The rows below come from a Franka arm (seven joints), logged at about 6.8 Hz.
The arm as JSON. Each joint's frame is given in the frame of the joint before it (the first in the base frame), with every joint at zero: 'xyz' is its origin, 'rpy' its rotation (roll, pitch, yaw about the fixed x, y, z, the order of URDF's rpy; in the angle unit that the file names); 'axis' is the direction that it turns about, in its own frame. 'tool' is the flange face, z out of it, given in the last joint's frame.
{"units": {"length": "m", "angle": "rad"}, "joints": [
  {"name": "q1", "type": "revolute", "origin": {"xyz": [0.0, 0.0, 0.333], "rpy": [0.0, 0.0, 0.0]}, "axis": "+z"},
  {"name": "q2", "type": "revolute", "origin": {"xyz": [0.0, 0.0, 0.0], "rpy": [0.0, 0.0, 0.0]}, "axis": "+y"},
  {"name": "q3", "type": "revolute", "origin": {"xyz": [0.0, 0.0, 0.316], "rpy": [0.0, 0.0, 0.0]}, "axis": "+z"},
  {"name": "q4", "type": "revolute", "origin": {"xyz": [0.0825, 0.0, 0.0], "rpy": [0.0, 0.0, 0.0]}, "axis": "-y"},
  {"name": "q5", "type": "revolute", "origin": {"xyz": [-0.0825, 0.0, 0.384], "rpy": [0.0, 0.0, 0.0]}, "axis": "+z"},
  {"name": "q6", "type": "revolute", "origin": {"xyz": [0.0, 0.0, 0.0], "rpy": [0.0, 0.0, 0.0]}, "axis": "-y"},
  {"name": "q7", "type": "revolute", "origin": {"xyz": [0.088, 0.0, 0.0], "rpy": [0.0, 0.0, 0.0]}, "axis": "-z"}
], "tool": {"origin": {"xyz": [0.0, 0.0, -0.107], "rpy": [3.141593, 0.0, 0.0]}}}
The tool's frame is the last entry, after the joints.
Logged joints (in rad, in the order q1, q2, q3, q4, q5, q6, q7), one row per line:
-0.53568, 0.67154, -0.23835, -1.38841, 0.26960, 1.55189, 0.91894
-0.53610, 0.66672, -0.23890, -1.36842, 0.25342, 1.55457, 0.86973
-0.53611, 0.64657, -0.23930, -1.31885, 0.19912, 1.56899, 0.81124
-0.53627, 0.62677, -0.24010, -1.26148, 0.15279, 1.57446, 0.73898
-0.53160, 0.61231, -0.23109, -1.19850, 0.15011, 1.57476, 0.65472
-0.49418, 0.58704, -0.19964, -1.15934, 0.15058, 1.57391, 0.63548
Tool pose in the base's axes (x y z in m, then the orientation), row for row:
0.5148, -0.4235, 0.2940, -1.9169, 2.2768, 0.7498
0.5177, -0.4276, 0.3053, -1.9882, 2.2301, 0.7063
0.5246, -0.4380, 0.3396, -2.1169, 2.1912, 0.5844
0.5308, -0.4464, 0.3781, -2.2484, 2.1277, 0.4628
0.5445, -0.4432, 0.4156, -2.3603, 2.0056, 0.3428
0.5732, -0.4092, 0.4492, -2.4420, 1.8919, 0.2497
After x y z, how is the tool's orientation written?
As a rotation vector, in radians.
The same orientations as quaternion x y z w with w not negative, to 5 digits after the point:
-0.62413, 0.74132, 0.24413, 0.03614
-0.64720, 0.72594, 0.22991, 0.03577
-0.68224, 0.70618, 0.18834, 0.01965
-0.71834, 0.67978, 0.14786, 0.00582
-0.75736, 0.64354, 0.11000, 0.01268
-0.78777, 0.61031, 0.08055, 0.02120

